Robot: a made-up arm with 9 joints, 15 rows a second.
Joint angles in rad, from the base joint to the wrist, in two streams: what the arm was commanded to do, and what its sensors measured. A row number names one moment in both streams.
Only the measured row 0 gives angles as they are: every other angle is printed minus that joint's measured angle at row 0.
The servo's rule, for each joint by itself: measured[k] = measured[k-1] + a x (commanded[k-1-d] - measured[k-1]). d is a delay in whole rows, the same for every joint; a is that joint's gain. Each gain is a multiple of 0.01, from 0.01 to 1. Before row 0 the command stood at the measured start. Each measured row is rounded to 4 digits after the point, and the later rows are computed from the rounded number. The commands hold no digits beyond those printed.
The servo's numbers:
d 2
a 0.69 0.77 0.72 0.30 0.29 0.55 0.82 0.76 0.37
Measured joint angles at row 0:
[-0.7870 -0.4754 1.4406 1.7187 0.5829 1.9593 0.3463 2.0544 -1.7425]
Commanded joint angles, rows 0 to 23:
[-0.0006 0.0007 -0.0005 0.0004 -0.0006 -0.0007 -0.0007 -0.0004 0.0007]
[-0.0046 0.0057 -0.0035 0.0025 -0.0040 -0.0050 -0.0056 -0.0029 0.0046]
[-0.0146 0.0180 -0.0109 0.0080 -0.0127 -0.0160 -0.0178 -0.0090 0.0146]
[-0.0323 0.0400 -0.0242 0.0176 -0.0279 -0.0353 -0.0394 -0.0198 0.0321]
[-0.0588 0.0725 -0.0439 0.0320 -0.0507 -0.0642 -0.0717 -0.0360 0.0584]
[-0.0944 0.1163 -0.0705 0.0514 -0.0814 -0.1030 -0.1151 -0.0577 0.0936]
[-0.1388 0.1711 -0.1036 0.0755 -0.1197 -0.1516 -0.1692 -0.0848 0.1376]
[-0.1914 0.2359 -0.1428 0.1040 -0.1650 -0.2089 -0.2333 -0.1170 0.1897]
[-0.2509 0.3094 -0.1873 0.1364 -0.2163 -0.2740 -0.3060 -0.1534 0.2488]
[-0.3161 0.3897 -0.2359 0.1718 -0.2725 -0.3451 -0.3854 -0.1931 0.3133]
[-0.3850 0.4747 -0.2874 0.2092 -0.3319 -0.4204 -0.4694 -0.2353 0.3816]
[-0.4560 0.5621 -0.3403 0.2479 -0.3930 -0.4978 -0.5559 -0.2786 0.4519]
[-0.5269 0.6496 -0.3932 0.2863 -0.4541 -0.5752 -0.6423 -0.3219 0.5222]
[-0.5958 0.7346 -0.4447 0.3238 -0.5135 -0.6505 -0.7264 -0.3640 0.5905]
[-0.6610 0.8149 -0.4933 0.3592 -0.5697 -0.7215 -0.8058 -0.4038 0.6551]
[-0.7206 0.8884 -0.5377 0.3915 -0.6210 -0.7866 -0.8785 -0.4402 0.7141]
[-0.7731 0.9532 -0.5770 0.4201 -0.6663 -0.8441 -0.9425 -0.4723 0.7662]
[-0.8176 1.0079 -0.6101 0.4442 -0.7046 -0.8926 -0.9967 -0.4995 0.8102]
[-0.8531 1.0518 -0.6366 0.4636 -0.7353 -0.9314 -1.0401 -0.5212 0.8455]
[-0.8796 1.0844 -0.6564 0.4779 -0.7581 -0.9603 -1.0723 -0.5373 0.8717]
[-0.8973 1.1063 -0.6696 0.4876 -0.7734 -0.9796 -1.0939 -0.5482 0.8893]
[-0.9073 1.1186 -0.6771 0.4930 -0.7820 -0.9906 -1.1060 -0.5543 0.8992]
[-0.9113 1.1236 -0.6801 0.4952 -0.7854 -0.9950 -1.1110 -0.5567 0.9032]
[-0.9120 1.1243 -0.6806 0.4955 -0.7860 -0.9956 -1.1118 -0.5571 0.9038]
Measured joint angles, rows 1 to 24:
[0.0000 0.0000 0.0000 0.0000 0.0000 0.0000 0.0000 0.0000 0.0000]
[0.0000 0.0000 0.0000 0.0000 0.0000 0.0000 0.0000 0.0000 0.0000]
[-0.0004 0.0005 -0.0004 0.0001 -0.0002 -0.0004 -0.0006 -0.0003 0.0003]
[-0.0033 0.0045 -0.0026 0.0008 -0.0013 -0.0029 -0.0047 -0.0023 0.0019]
[-0.0111 0.0149 -0.0086 0.0030 -0.0046 -0.0101 -0.0154 -0.0074 0.0066]
[-0.0257 0.0342 -0.0198 0.0074 -0.0114 -0.0240 -0.0351 -0.0168 0.0160]
[-0.0485 0.0637 -0.0372 0.0148 -0.0228 -0.0461 -0.0651 -0.0314 0.0317]
[-0.0802 0.1042 -0.0612 0.0258 -0.0398 -0.0774 -0.1061 -0.0514 0.0546]
[-0.1206 0.1557 -0.0917 0.0407 -0.0630 -0.1182 -0.1578 -0.0768 0.0853]
[-0.1695 0.2175 -0.1285 0.0597 -0.0926 -0.1681 -0.2197 -0.1074 0.1239]
[-0.2257 0.2883 -0.1708 0.0827 -0.1285 -0.2263 -0.2905 -0.1424 0.1701]
[-0.2881 0.3664 -0.2177 0.1094 -0.1703 -0.2916 -0.3683 -0.1809 0.2231]
[-0.3550 0.4498 -0.2679 0.1393 -0.2172 -0.3624 -0.4512 -0.2222 0.2817]
[-0.4247 0.5363 -0.3200 0.1719 -0.2682 -0.4369 -0.5371 -0.2651 0.3447]
[-0.4952 0.6235 -0.3727 0.2062 -0.3221 -0.5130 -0.6234 -0.3083 0.4104]
[-0.5646 0.7090 -0.4245 0.2415 -0.3776 -0.5886 -0.7079 -0.3506 0.4770]
[-0.6311 0.7905 -0.4740 0.2768 -0.4333 -0.6617 -0.7882 -0.3910 0.5429]
[-0.6929 0.8659 -0.5199 0.3112 -0.4877 -0.7304 -0.8622 -0.4284 0.6062]
[-0.7482 0.9331 -0.5610 0.3439 -0.5395 -0.7929 -0.9280 -0.4618 0.6654]
[-0.7961 0.9907 -0.5964 0.3740 -0.5874 -0.8477 -0.9843 -0.4905 0.7190]
[-0.8354 1.0377 -0.6253 0.4009 -0.6303 -0.8937 -1.0301 -0.5138 0.7658]
[-0.8659 1.0737 -0.6477 0.4240 -0.6674 -0.9303 -1.0647 -0.5317 0.8050]
[-0.8876 1.0988 -0.6635 0.4431 -0.6981 -0.9574 -1.0886 -0.5442 0.8362]
[-0.9012 1.1140 -0.6733 0.4581 -0.7224 -0.9757 -1.1029 -0.5519 0.8595]

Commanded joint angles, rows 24 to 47:
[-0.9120 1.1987 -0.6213 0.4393 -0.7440 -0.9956 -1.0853 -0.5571 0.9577]
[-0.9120 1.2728 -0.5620 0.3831 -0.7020 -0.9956 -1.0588 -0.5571 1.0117]
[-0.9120 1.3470 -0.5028 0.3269 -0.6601 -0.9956 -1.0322 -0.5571 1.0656]
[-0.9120 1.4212 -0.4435 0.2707 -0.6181 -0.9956 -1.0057 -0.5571 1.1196]
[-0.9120 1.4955 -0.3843 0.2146 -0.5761 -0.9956 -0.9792 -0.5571 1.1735]
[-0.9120 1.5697 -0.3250 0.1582 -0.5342 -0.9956 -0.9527 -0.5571 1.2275]
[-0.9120 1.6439 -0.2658 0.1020 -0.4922 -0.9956 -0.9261 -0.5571 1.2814]
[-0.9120 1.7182 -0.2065 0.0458 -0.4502 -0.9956 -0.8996 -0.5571 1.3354]
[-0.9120 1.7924 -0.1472 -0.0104 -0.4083 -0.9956 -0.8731 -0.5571 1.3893]
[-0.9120 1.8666 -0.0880 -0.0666 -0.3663 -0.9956 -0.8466 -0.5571 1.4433]
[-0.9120 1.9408 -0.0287 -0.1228 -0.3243 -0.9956 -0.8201 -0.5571 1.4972]
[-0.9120 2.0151 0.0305 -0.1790 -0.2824 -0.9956 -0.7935 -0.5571 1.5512]
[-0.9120 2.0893 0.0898 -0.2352 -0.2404 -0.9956 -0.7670 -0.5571 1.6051]
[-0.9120 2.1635 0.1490 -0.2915 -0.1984 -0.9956 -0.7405 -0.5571 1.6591]
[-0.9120 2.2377 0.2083 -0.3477 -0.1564 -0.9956 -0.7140 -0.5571 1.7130]
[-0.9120 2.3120 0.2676 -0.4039 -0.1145 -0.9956 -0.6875 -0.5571 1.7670]
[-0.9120 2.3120 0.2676 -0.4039 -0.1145 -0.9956 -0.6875 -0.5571 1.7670]
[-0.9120 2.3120 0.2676 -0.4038 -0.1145 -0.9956 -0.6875 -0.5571 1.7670]
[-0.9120 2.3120 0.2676 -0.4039 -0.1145 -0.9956 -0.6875 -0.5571 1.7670]
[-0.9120 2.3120 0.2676 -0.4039 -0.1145 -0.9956 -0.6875 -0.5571 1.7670]
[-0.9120 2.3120 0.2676 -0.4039 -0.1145 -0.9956 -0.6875 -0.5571 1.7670]
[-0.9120 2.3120 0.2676 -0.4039 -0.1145 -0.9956 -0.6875 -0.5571 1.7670]
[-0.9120 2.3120 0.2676 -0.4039 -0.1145 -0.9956 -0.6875 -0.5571 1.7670]
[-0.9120 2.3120 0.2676 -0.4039 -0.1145 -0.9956 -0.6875 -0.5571 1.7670]
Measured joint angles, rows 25 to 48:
[-0.9082 1.1214 -0.6782 0.4692 -0.7407 -0.9863 -1.1095 -0.5555 0.8757]
[-0.9108 1.1236 -0.6799 0.4771 -0.7538 -0.9914 -1.1114 -0.5567 0.8861]
[-0.9116 1.1814 -0.6377 0.4658 -0.7510 -0.9937 -1.0900 -0.5570 0.9126]
[-0.9119 1.2518 -0.5832 0.4410 -0.7368 -0.9947 -1.0644 -0.5571 0.9493]
[-0.9120 1.3251 -0.5253 0.4068 -0.7146 -0.9952 -1.0380 -0.5571 0.9923]
[-0.9120 1.3991 -0.4664 0.3660 -0.6866 -0.9954 -1.0115 -0.5571 1.0394]
[-0.9120 1.4733 -0.4073 0.3206 -0.6546 -0.9955 -0.9850 -0.5571 1.0890]
[-0.9120 1.5475 -0.3480 0.2719 -0.6197 -0.9956 -0.9585 -0.5571 1.1402]
[-0.9120 1.6217 -0.2888 0.2209 -0.5827 -0.9956 -0.9319 -0.5571 1.1924]
[-0.9120 1.6960 -0.2295 0.1684 -0.5443 -0.9956 -0.9054 -0.5571 1.2453]
[-0.9120 1.7702 -0.1702 0.1148 -0.5049 -0.9956 -0.8789 -0.5571 1.2986]
[-0.9120 1.8444 -0.1110 0.0604 -0.4647 -0.9956 -0.8524 -0.5571 1.3521]
[-0.9120 1.9186 -0.0517 0.0054 -0.4240 -0.9956 -0.8259 -0.5571 1.4058]
[-0.9120 1.9929 0.0075 -0.0499 -0.3829 -0.9956 -0.7993 -0.5571 1.4596]
[-0.9120 2.0671 0.0668 -0.1055 -0.3416 -0.9956 -0.7728 -0.5571 1.5134]
[-0.9120 2.1413 0.1260 -0.1613 -0.3001 -0.9956 -0.7463 -0.5571 1.5673]
[-0.9120 2.2155 0.1853 -0.2172 -0.2584 -0.9956 -0.7198 -0.5571 1.6212]
[-0.9120 2.2898 0.2446 -0.2732 -0.2167 -0.9956 -0.6933 -0.5571 1.6751]
[-0.9120 2.3069 0.2612 -0.3124 -0.1871 -0.9956 -0.6885 -0.5571 1.7091]
[-0.9120 2.3108 0.2658 -0.3398 -0.1660 -0.9956 -0.6877 -0.5571 1.7305]
[-0.9120 2.3117 0.2671 -0.3590 -0.1511 -0.9956 -0.6875 -0.5571 1.7440]
[-0.9120 2.3119 0.2675 -0.3725 -0.1405 -0.9956 -0.6875 -0.5571 1.7525]
[-0.9120 2.3120 0.2676 -0.3819 -0.1330 -0.9956 -0.6875 -0.5571 1.7579]
[-0.9120 2.3120 0.2676 -0.3885 -0.1276 -0.9956 -0.6875 -0.5571 1.7613]

